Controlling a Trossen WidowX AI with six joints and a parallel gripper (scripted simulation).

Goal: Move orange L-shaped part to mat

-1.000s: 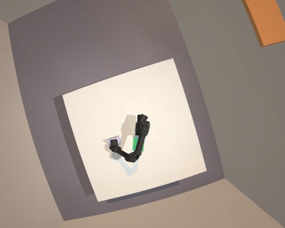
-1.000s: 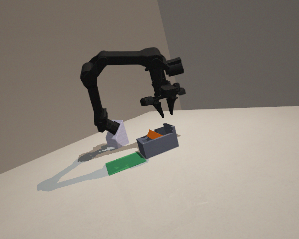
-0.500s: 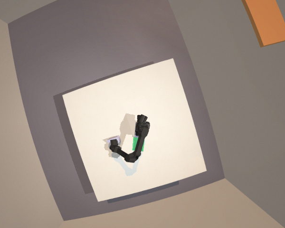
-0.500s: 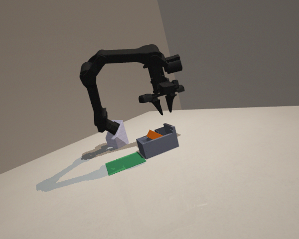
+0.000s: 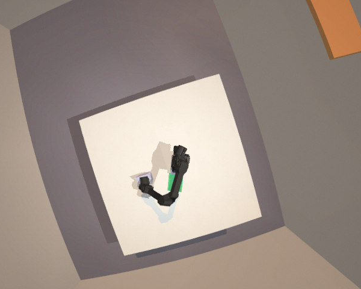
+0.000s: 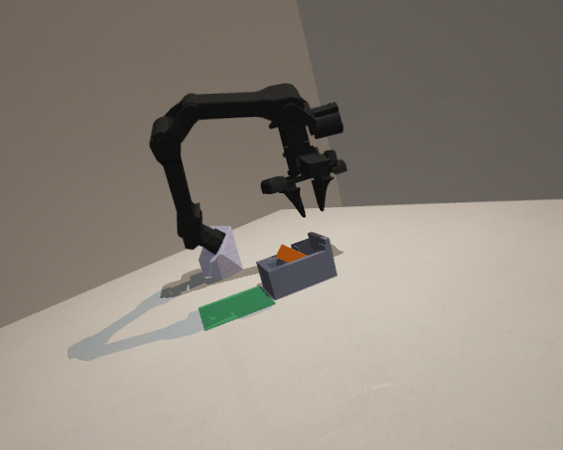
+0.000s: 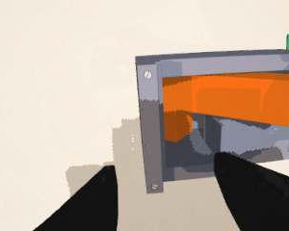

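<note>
Now: the orange L-shaped part 20 mm behind my gripper tip, 40 mm to the right of it and 100 mm below it. The rest, counted from my gripper tip: green mat: 60 mm behind, 210 mm to the right, 160 mm below.
</note>
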